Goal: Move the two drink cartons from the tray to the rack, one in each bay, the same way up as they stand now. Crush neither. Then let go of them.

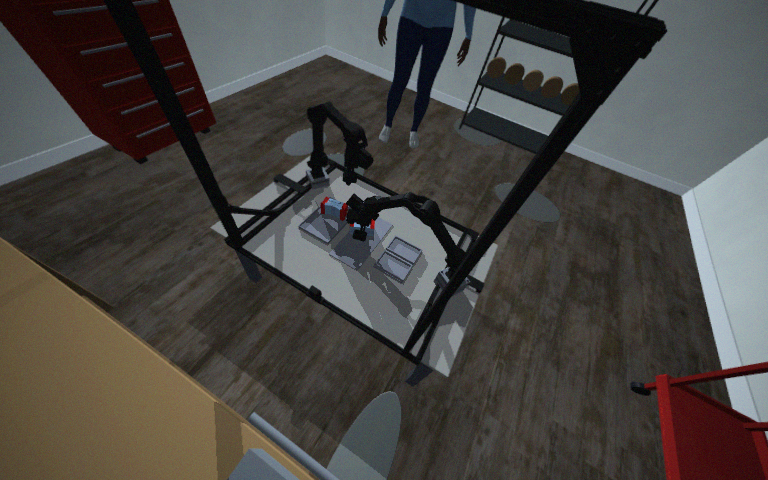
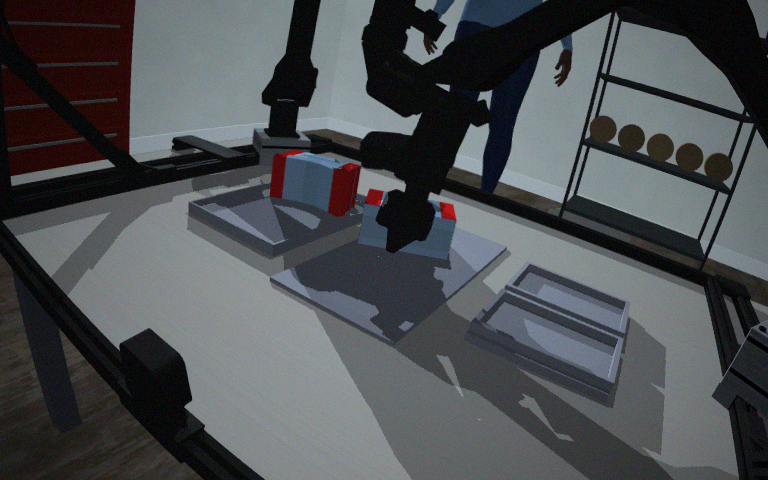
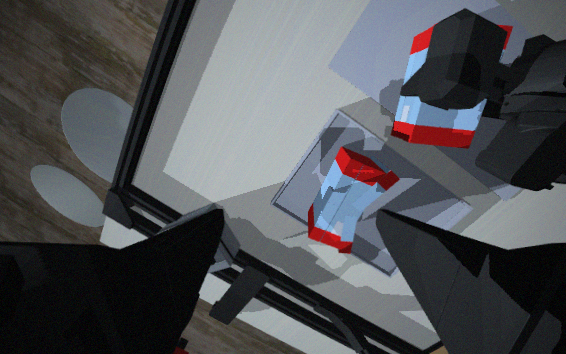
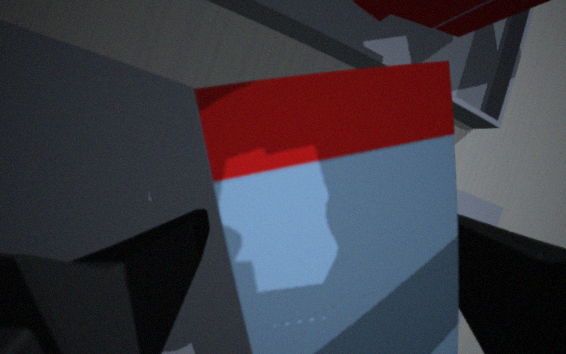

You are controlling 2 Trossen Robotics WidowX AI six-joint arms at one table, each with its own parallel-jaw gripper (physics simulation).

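Frame: origin at the left arm's base, x ahead, y left, z up, level; millimetres.
Where they show: left gripper, between the fingertips: (image 3: 300, 216); right gripper, between the fingertips: (image 1: 359, 227) (image 4: 312, 218); left arm's base, origin of its link: (image 1: 317, 173) (image 2: 281, 133).
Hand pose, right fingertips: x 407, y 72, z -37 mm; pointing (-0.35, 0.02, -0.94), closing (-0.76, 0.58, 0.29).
Note:
Each offset is from my right fingertips to the top centre of the thing. Level surfaces: height alone.
One blue carton with red ends {dx -142, dy -79, dz +56 mm} (image 1: 334, 208) (image 2: 308, 181) (image 3: 340, 200) sits in the walled tray {dx -115, dy -119, dz -2 mm} (image 1: 314, 234) (image 2: 232, 230) (image 3: 300, 185); its middle looks narrower than its ends. A second such carton {dx +7, dy +9, dz +42 mm} (image 2: 368, 232) (image 3: 442, 116) (image 4: 350, 190) rests on the flat grey board {dz -14 mm} (image 1: 351, 254) (image 2: 339, 294) (image 3: 370, 45) beside it. My right gripper (image 1: 360, 229) (image 4: 312, 218) is open, low at the second carton, a finger on either side; contact is unclear. My left gripper (image 1: 350, 180) (image 3: 300, 216) is open and empty above the tray side. The two-bay rack {dx +232, dy +100, dz +2 mm} (image 1: 400, 258) (image 2: 543, 360) is empty.
The black table frame (image 2: 107, 367) runs round the edge, with a black block (image 2: 155, 367) on its near rail. My right arm (image 1: 396, 200) reaches over the board and hides part of the second carton. A person (image 1: 421, 50) and a shelf unit stand behind the table.

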